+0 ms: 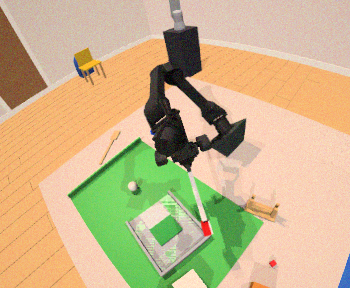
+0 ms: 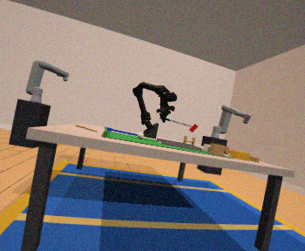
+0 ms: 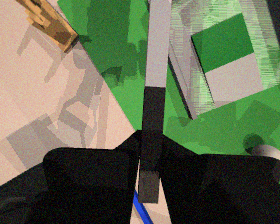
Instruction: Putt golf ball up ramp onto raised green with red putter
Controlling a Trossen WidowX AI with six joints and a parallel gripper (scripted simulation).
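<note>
Now: gripper tip 290 mm to the left of the blue stick, 130 mm past it and 130 mm above it. Also, from my gripper tip: wooden rack 280 mm to the left, 110 mm below, 90 mm behind; white golf ball 180 mm to the right, 180 mm ahead, 120 mm below; red cube 420 mm to the left, 140 mm below, 40 mm ahead.
</note>
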